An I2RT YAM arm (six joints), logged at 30 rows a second.
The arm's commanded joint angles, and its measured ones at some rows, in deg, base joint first. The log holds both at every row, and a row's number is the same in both.
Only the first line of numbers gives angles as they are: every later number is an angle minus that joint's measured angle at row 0.
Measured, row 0: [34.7 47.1 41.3 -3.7 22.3 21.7]
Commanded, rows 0 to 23: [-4.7 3.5 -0.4 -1.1 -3.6 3.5]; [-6.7 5.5 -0.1 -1.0 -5.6 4.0]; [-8.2 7.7 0.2 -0.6 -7.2 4.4]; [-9.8 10.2 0.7 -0.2 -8.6 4.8]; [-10.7 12.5 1.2 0.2 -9.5 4.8]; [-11.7 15.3 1.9 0.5 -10.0 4.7]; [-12.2 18.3 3.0 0.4 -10.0 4.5]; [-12.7 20.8 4.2 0.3 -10.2 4.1]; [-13.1 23.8 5.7 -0.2 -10.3 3.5]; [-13.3 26.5 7.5 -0.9 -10.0 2.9]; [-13.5 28.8 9.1 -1.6 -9.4 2.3]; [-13.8 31.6 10.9 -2.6 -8.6 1.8]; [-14.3 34.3 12.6 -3.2 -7.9 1.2]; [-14.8 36.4 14.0 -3.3 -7.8 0.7]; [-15.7 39.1 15.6 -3.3 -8.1 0.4]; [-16.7 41.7 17.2 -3.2 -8.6 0.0]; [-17.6 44.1 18.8 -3.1 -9.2 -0.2]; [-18.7 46.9 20.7 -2.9 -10.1 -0.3]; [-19.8 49.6 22.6 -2.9 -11.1 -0.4]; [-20.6 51.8 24.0 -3.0 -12.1 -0.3]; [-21.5 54.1 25.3 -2.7 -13.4 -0.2]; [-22.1 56.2 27.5 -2.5 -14.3 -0.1]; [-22.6 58.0 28.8 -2.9 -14.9 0.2]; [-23.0 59.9 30.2 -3.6 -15.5 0.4]
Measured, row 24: [-22.2 56.7 26.6 -2.3 -12.4 0.8]
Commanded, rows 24 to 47: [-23.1 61.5 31.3 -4.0 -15.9 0.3]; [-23.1 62.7 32.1 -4.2 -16.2 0.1]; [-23.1 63.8 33.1 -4.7 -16.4 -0.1]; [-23.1 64.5 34.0 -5.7 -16.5 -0.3]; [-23.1 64.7 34.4 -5.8 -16.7 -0.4]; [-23.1 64.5 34.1 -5.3 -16.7 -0.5]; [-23.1 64.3 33.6 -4.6 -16.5 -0.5]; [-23.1 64.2 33.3 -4.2 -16.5 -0.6]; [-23.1 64.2 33.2 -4.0 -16.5 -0.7]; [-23.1 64.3 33.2 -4.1 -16.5 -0.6]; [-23.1 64.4 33.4 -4.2 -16.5 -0.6]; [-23.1 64.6 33.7 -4.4 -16.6 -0.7]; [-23.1 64.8 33.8 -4.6 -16.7 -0.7]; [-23.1 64.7 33.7 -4.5 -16.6 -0.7]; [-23.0 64.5 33.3 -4.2 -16.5 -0.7]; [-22.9 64.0 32.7 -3.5 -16.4 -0.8]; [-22.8 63.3 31.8 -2.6 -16.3 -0.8]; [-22.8 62.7 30.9 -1.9 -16.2 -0.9]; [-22.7 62.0 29.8 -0.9 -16.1 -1.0]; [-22.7 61.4 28.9 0.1 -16.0 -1.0]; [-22.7 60.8 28.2 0.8 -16.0 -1.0]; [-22.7 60.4 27.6 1.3 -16.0 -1.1]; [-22.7 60.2 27.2 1.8 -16.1 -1.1]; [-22.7 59.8 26.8 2.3 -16.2 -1.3]
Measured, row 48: [-23.1 62.2 28.2 -0.5 -16.2 -0.7]
